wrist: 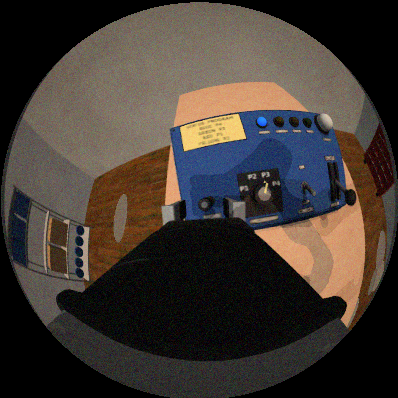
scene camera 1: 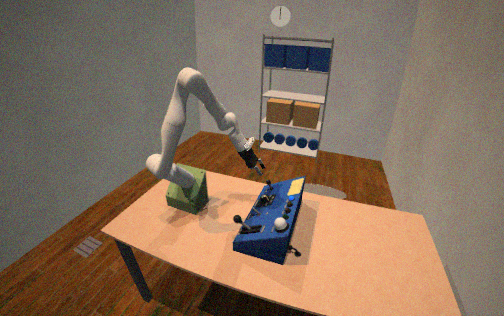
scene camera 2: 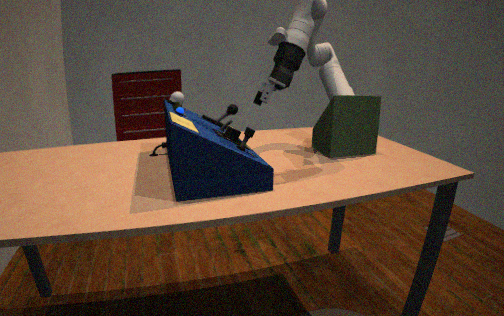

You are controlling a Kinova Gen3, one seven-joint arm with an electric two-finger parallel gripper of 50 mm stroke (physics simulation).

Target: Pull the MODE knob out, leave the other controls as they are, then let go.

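Places are measured from the arm's base along level axes (x ahead, y left, z up), in metres.
Pixels of known places: gripper, between the fingertips: (wrist: 204,206) (scene camera 1: 262,171) (scene camera 2: 259,102); arm's base, origin of its link: (scene camera 1: 187,180) (scene camera 2: 346,109).
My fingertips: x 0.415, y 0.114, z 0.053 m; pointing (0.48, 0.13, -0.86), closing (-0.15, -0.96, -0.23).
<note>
Ahead of a thing's pixels: the offset from my fingertips to its middle. "pt": to the spot under its first point.
The blue control panel (scene camera 1: 257,237) (scene camera 2: 215,175) (wrist: 220,170) stands on the table. The black knob, taken as the MODE knob @[dy +0.011, dx +0.045, dz -0.091 m] (scene camera 1: 269,184) (scene camera 2: 249,132) (wrist: 205,203), is at the panel's end near the yellow note and stands out on a stem in scene camera 2; its label is unreadable. My gripper (scene camera 1: 260,168) (scene camera 2: 261,98) (wrist: 204,206) is open and empty, above and apart from the knob. The rotary selector @[dy -0.109, dx +0.034, dz -0.103 m] (scene camera 1: 266,199) (wrist: 264,194) points roughly at P3. The small toggle @[dy -0.226, dx +0.007, dz -0.099 m] (wrist: 308,189) and black-balled lever (scene camera 1: 238,219) (scene camera 2: 232,108) (wrist: 350,196) are farther along.
A blue lamp @[pt dy -0.178, dx +0.176, dz -0.027 m] (scene camera 1: 291,198) (scene camera 2: 180,110) (wrist: 261,121) is lit beside several dark lamps. A white dome @[pt dy -0.395, dx +0.140, dz -0.001 m] (scene camera 1: 280,223) (scene camera 2: 177,97) (wrist: 325,122) is at the far end of that row. The green block (scene camera 1: 187,196) (scene camera 2: 355,125) is under the arm's base.
</note>
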